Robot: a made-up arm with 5 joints. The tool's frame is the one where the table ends. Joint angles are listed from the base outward.
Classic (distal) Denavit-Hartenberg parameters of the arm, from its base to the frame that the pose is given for. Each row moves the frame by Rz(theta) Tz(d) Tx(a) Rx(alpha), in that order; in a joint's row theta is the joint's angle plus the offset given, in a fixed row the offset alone. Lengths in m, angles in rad.
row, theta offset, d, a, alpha
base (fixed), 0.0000, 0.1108, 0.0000, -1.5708
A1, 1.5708, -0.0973, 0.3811, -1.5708
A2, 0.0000, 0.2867, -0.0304, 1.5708
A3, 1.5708, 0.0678, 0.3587, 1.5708
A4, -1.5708, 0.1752, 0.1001, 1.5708
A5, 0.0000, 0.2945, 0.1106, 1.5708
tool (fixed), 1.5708, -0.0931, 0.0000, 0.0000
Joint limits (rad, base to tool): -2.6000..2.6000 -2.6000..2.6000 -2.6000..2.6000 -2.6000..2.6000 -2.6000..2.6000
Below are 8 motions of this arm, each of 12 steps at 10 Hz.
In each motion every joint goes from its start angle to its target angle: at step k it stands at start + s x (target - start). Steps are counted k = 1, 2, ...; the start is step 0. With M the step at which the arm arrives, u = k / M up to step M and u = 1 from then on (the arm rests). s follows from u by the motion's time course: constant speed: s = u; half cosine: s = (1 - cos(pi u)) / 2; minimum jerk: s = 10 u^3 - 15 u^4 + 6 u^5.
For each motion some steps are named. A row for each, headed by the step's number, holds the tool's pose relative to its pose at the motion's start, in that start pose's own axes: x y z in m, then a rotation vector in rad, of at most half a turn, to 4 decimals.
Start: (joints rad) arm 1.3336 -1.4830 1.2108 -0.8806 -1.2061
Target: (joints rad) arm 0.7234 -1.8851 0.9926 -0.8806 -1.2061
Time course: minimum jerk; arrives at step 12
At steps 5, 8, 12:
5: -0.0476 -0.0755 -0.0331 -0.1510 -0.1753 0.1297
8: -0.0896 -0.1873 -0.0594 -0.2947 -0.4049 0.3126
12: -0.1013 -0.2442 -0.0646 -0.3420 -0.5129 0.4052

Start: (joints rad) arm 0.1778 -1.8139 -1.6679 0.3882 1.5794
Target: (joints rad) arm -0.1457 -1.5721 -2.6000 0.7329 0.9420
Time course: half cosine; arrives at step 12
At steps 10, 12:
10: 0.2240 -0.2357 -0.0329 0.1774 -0.3804 0.3978
12: 0.2388 -0.2494 -0.0430 0.2022 -0.4207 0.4038

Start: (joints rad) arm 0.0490 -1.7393 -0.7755 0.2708 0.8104
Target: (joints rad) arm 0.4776 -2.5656 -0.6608 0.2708 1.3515
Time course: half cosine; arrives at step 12
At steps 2, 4, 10, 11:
2: -0.0203 0.0168 -0.0110 0.0550 -0.0383 -0.0452
4: -0.0671 0.0673 -0.0443 0.2101 -0.1542 -0.1549
10: -0.1297 0.2850 -0.1703 0.8376 -0.6938 -0.3630
11: -0.1284 0.3011 -0.1773 0.8857 -0.7376 -0.3645

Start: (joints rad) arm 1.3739 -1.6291 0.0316 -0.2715 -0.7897
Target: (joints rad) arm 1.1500 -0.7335 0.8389 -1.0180 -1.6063
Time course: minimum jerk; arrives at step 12
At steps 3, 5, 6, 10, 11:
3: 0.0108 -0.0076 0.0198 -0.1485 0.0040 0.1433
5: 0.0334 0.0006 0.0615 -0.4677 0.0001 0.4704
6: 0.0425 0.0208 0.0812 -0.6435 -0.0092 0.6689
10: 0.0442 0.1206 0.1004 -1.0307 -0.0493 1.2129
11: 0.0435 0.1281 0.0996 -1.0482 -0.0519 1.2442

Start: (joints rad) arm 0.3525 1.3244 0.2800 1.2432 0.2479
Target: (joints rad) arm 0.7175 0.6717 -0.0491 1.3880 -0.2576
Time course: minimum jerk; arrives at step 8
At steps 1, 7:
1: 0.0029 -0.0023 -0.0030 -0.0018 0.0081 0.0042
7: 0.0767 -0.1286 -0.1341 -0.2229 0.5429 0.2425

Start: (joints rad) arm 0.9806 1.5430 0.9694 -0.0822 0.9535
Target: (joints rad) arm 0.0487 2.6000 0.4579 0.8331 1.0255
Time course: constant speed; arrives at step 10
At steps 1, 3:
1: 0.0291 0.0291 0.0057 0.0189 -0.2178 -0.0932
3: 0.0602 0.0889 0.0236 0.0464 -0.6361 -0.3015

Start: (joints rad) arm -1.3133 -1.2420 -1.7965 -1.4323 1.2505
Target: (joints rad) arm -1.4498 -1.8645 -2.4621 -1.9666 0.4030
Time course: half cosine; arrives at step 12
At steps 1, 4, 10, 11, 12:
1: 0.0033 -0.0066 0.0043 -0.0264 -0.0021 0.0007
4: 0.0391 -0.0930 0.0741 -0.3869 -0.0218 -0.0135
10: 0.0266 -0.2913 0.3316 -1.3604 0.1017 -0.2663
11: 0.0188 -0.3027 0.3495 -1.4220 0.1264 -0.2931
12: 0.0159 -0.3066 0.3554 -1.4426 0.1355 -0.3024

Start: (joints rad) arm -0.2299 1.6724 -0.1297 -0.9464 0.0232
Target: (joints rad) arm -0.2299 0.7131 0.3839 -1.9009 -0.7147
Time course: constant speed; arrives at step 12
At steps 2, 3, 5, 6, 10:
2: 0.0483 0.0728 0.0555 0.0331 -0.0974 0.1410
3: 0.0675 0.1072 0.0928 0.0448 -0.1626 0.2103
5: 0.0917 0.1685 0.1849 0.0581 -0.3248 0.3403
6: 0.0950 0.1942 0.2384 0.0597 -0.4210 0.3989
10: 0.0338 0.2501 0.4763 0.0365 -0.8947 0.5661

